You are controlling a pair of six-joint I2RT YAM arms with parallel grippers.
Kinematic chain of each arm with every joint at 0, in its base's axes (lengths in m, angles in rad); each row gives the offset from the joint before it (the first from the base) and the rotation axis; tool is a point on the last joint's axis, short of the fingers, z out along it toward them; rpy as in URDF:
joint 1: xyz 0 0 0.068 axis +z
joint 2: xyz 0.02 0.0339 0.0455 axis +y
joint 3: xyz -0.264 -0.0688 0 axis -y
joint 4: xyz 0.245 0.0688 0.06 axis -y
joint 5: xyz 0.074 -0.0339 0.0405 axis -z
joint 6: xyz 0.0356 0 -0.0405 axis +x
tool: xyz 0 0 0 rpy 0 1.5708 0
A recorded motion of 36 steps. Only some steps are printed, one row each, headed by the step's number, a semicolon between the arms.
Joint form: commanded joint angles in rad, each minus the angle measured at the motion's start. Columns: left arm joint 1, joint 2, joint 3, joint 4, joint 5, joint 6; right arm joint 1, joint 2, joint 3, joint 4, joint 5, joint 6.
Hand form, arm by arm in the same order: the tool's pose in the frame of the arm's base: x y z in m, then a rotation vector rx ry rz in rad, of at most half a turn. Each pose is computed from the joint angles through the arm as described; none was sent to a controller.
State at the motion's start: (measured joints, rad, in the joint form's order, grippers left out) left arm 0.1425 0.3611 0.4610 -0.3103 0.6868 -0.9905; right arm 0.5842 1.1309 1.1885 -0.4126 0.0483 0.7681
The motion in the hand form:
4: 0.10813 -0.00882 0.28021 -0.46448 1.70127 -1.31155; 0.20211 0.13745 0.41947 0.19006 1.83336 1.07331
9: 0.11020 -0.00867 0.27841 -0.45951 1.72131 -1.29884; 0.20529 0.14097 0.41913 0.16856 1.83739 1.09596
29: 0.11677 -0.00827 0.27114 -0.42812 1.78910 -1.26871; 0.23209 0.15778 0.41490 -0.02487 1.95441 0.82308
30: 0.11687 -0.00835 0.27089 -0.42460 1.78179 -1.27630; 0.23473 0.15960 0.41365 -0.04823 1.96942 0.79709
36: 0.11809 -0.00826 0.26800 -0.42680 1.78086 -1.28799; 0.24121 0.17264 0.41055 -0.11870 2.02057 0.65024
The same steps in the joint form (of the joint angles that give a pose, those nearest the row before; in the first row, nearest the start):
4: -0.0014 -0.0457 -0.0305 0.1659 0.0509 -0.1196; 0.0065 -0.0351 0.0196 0.1549 -0.0931 0.0679
9: -0.0021 -0.0314 -0.0285 0.1536 0.0532 -0.0952; 0.0075 -0.0195 0.0244 0.1689 -0.1188 0.0677
29: -0.0014 0.0147 -0.0281 0.1209 0.0765 -0.0142; 0.0098 0.1224 0.1589 0.0207 -0.0720 -0.1820
30: -0.0014 0.0124 -0.0338 0.1357 0.0803 -0.0229; 0.0102 0.1371 0.1718 0.0033 -0.0698 -0.2070
36: -0.0006 0.0145 -0.0474 0.1553 0.0871 -0.0334; 0.0445 0.1999 0.2365 -0.0767 0.0140 -0.2983

